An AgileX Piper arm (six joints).
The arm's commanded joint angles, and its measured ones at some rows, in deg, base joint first. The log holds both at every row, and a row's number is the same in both.
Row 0, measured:
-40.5 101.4 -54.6 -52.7 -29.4 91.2
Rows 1 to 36, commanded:
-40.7 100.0 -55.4 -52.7 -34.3 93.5
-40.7 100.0 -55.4 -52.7 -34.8 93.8
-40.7 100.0 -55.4 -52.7 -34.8 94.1
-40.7 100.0 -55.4 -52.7 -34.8 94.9
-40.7 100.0 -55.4 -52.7 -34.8 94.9
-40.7 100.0 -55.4 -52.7 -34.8 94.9
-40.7 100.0 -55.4 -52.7 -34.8 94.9
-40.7 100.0 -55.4 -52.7 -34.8 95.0
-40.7 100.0 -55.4 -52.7 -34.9 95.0
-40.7 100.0 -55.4 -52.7 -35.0 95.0
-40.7 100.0 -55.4 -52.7 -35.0 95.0
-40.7 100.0 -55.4 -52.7 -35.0 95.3
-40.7 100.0 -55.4 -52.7 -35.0 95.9
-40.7 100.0 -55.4 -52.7 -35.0 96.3
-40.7 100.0 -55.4 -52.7 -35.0 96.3
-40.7 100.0 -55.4 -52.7 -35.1 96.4
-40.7 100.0 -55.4 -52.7 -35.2 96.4
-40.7 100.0 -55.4 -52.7 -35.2 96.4
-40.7 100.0 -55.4 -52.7 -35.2 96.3
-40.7 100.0 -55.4 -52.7 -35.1 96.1
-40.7 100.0 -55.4 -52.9 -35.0 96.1
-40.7 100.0 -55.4 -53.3 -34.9 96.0
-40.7 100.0 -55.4 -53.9 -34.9 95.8
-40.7 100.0 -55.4 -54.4 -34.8 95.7
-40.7 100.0 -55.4 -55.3 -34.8 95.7
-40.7 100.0 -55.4 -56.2 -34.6 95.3
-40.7 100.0 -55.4 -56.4 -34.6 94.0
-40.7 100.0 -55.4 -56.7 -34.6 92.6
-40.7 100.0 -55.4 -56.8 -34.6 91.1
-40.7 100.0 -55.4 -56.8 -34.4 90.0
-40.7 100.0 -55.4 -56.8 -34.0 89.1
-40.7 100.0 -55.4 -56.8 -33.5 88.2
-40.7 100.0 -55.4 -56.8 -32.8 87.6
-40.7 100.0 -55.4 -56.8 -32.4 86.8
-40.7 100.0 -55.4 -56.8 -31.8 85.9
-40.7 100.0 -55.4 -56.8 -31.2 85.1
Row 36, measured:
-40.5 101.3 -54.6 -56.9 -31.1 88.6
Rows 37 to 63, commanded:
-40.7 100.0 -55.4 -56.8 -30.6 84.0
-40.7 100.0 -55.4 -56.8 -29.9 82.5
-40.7 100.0 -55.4 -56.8 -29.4 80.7
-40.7 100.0 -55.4 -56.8 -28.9 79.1
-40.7 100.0 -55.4 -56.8 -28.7 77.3
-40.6 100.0 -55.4 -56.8 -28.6 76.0
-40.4 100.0 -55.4 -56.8 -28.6 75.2
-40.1 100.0 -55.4 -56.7 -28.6 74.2
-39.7 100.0 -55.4 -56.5 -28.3 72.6
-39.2 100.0 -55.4 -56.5 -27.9 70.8
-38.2 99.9 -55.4 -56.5 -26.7 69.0
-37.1 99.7 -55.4 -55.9 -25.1 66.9
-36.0 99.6 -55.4 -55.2 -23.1 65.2
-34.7 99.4 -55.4 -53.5 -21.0 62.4
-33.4 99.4 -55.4 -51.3 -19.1 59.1
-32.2 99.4 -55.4 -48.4 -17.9 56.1
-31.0 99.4 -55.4 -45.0 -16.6 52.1
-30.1 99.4 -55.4 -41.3 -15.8 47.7
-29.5 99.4 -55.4 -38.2 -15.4 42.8
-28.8 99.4 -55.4 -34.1 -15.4 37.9
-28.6 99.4 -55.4 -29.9 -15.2 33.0
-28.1 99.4 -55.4 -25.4 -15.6 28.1
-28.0 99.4 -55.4 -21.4 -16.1 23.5
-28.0 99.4 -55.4 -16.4 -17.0 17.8
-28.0 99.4 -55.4 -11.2 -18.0 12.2
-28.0 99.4 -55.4 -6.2 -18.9 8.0
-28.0 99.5 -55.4 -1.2 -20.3 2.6
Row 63, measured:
-28.1 100.7 -54.6 -19.7 -14.8 21.8
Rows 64 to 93, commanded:
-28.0 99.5 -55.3 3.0 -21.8 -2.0
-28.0 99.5 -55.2 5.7 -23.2 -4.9
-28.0 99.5 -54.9 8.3 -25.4 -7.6
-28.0 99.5 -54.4 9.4 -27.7 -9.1
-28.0 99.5 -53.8 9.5 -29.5 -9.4
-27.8 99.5 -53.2 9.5 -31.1 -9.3
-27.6 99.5 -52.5 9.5 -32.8 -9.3
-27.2 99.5 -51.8 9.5 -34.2 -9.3
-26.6 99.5 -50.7 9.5 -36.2 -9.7
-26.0 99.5 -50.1 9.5 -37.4 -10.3
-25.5 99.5 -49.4 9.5 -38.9 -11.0
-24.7 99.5 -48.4 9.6 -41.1 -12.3
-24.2 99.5 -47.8 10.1 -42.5 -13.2
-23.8 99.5 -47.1 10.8 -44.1 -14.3
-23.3 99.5 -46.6 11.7 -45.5 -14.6
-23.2 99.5 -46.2 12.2 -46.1 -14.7
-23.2 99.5 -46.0 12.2 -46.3 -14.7
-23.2 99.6 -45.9 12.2 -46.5 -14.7
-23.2 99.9 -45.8 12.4 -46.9 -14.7
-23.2 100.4 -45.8 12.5 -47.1 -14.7
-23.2 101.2 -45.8 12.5 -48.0 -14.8
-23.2 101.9 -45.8 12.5 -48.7 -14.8
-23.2 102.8 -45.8 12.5 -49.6 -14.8
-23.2 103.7 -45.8 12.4 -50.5 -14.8
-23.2 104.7 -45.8 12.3 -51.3 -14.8
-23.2 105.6 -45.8 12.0 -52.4 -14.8
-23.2 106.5 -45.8 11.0 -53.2 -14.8
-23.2 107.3 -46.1 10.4 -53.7 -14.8
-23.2 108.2 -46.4 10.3 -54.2 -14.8
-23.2 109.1 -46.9 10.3 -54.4 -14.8
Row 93, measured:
-23.3 106.9 -45.6 12.2 -48.9 -14.4
